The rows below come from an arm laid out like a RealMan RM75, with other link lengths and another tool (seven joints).
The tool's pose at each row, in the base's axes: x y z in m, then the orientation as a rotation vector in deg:
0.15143 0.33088 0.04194 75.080 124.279 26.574
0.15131 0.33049 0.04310 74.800 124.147 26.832
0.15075 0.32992 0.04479 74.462 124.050 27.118
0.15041 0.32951 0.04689 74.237 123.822 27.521
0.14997 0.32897 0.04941 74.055 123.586 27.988
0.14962 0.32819 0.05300 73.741 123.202 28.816
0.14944 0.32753 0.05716 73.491 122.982 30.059
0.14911 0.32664 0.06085 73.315 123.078 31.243
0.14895 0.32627 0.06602 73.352 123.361 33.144
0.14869 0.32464 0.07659 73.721 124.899 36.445
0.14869 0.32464 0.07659 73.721 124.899 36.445
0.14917 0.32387 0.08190 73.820 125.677 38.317
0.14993 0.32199 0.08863 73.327 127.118 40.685
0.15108 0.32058 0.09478 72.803 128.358 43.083
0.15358 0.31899 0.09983 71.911 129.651 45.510
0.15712 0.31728 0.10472 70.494 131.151 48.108
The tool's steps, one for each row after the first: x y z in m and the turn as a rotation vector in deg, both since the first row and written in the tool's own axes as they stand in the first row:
-0.00063 0.00038 -0.00099 -0.314 -0.035 -0.097
-0.00141 0.00066 -0.00266 -0.651 -0.041 -0.234
-0.00224 0.00139 -0.00453 -1.064 -0.066 -0.236
-0.00326 0.00223 -0.00678 -1.497 -0.055 -0.191
-0.00484 0.00360 -0.00982 -2.245 -0.005 -0.114
-0.00653 0.00547 -0.01320 -3.104 0.396 0.066
-0.00824 0.00687 -0.01631 -3.746 1.031 0.206
-0.00997 0.00944 -0.02046 -4.570 2.221 0.616
-0.01430 0.01434 -0.02893 -5.326 5.162 1.276
-0.01430 0.01434 -0.02893 -5.326 5.162 1.276
-0.01666 0.01725 -0.03280 -5.820 6.746 1.602
-0.02050 0.02062 -0.03763 -6.451 8.984 1.499
-0.02391 0.02416 -0.04175 -7.174 11.096 1.441
-0.02766 0.02794 -0.04417 -8.003 13.214 1.147
-0.03186 0.03231 -0.04583 -8.982 15.511 0.519

